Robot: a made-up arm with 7 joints.
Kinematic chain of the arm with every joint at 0, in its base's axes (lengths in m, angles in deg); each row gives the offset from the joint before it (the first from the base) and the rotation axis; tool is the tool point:
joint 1: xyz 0 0 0.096 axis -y
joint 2: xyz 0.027 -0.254 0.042 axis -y
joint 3: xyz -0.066 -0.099 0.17 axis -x
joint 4: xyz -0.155 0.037 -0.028 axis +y
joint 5: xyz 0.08 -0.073 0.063 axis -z
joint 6: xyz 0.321 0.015 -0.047 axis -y
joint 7: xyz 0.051 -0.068 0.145 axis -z
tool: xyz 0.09 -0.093 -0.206
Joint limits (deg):
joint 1: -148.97..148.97
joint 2: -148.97..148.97
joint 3: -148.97..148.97
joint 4: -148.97..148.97
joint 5: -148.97..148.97
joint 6: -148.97..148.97
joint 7: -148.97..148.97
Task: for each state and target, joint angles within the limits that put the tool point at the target. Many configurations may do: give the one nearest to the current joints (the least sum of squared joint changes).
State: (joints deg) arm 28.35 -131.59 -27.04 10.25 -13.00 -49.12 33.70
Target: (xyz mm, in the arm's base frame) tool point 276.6 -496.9 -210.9
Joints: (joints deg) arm 17.92 -134.07 -14.16 -42.87 -17.30 -25.45 20.71
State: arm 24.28 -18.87 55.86 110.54 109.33 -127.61 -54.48
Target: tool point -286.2 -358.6 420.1
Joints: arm 23.47 -16.92 64.98 115.43 124.96 -134.18 -43.02
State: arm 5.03 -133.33 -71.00 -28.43 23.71 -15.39 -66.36
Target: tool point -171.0 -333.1 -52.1
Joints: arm 6.75 -129.38 -80.04 -10.98 25.32 -31.05 -70.24
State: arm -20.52 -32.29 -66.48 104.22 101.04 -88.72 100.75
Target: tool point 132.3 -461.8 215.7
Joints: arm -25.30 -36.58 -65.40 130.56 143.55 -85.28 100.59
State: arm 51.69 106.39 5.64 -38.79 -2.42 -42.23 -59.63
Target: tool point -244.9 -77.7 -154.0
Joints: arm 55.40 111.08 23.04 -53.67 -31.68 -31.26 -66.29
